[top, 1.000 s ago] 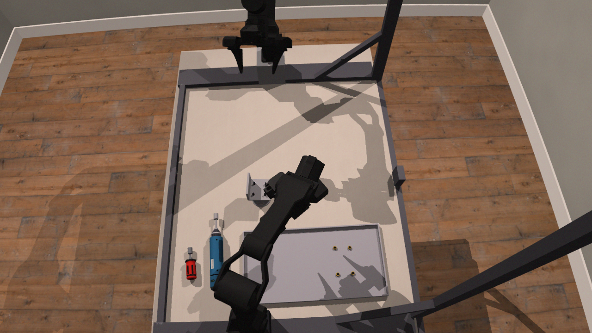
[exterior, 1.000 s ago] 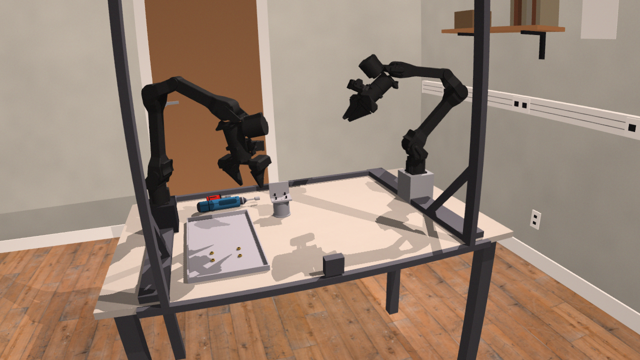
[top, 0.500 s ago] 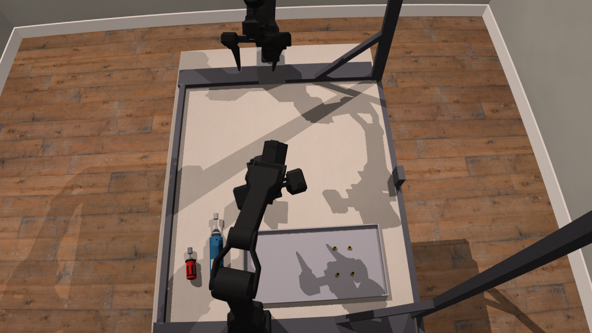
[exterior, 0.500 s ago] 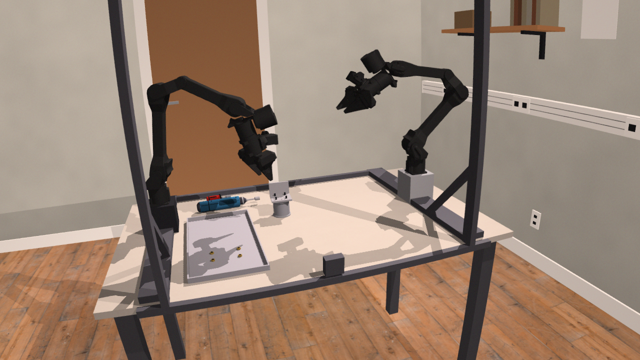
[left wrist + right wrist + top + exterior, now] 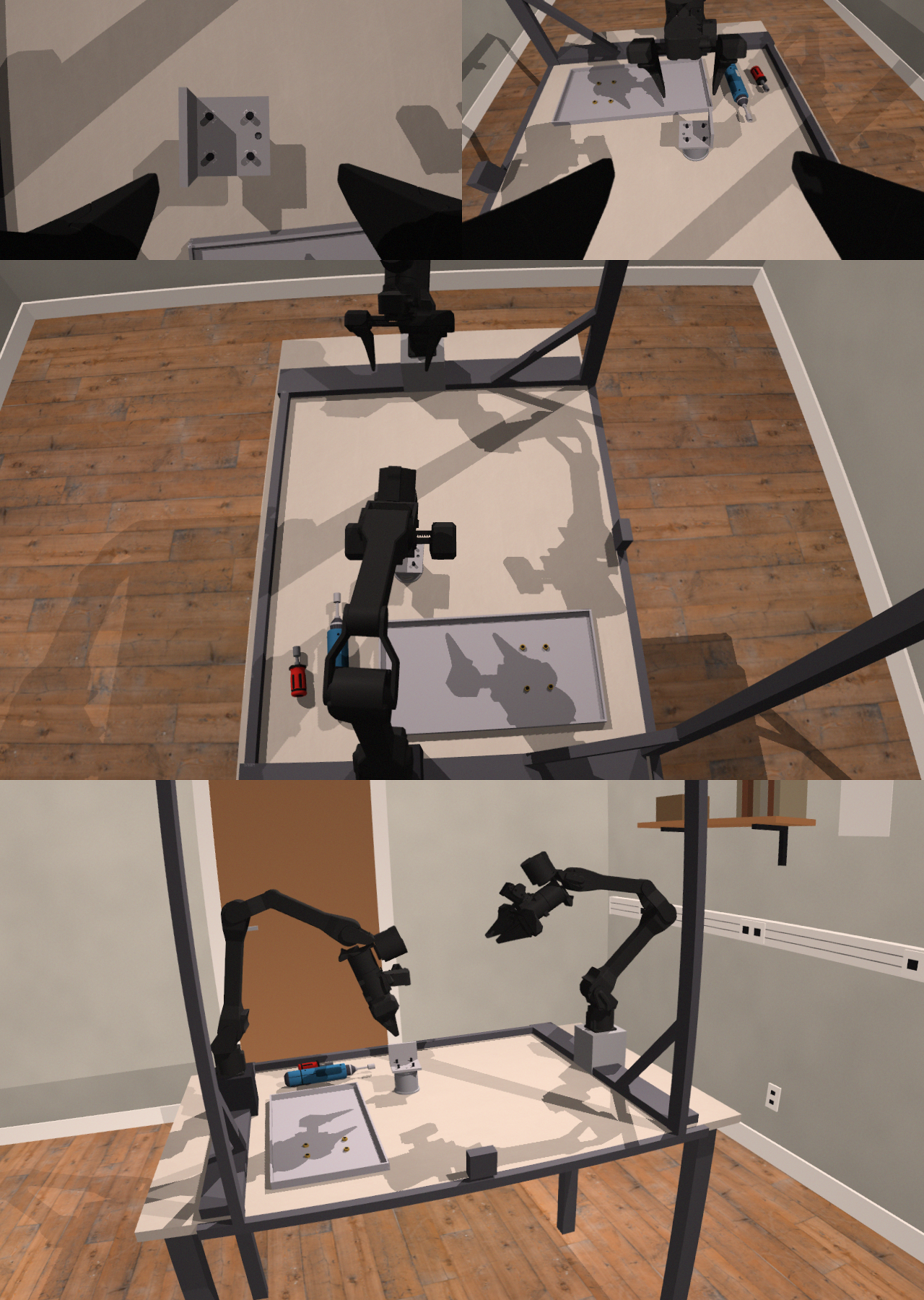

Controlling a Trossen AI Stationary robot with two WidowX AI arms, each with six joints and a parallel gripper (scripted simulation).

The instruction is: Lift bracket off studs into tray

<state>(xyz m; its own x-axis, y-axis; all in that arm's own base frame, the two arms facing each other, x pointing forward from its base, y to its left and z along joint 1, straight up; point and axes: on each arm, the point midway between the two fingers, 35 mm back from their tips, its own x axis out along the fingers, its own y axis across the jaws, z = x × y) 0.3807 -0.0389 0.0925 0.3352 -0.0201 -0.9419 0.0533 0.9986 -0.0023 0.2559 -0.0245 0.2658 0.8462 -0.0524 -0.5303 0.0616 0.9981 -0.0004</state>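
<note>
The grey l-shaped bracket lies 12 cm below my left hand, 3 cm to the right of it and 1 cm ahead of it. The rest, counted from my left hand: small red screwdriver 21 cm ahead, 19 cm to the left, 18 cm below; grey cylindrical joint module 16 cm below, 3 cm to the right, 1 cm ahead; grey tray 18 cm to the left, 18 cm below, 16 cm behind.
</note>
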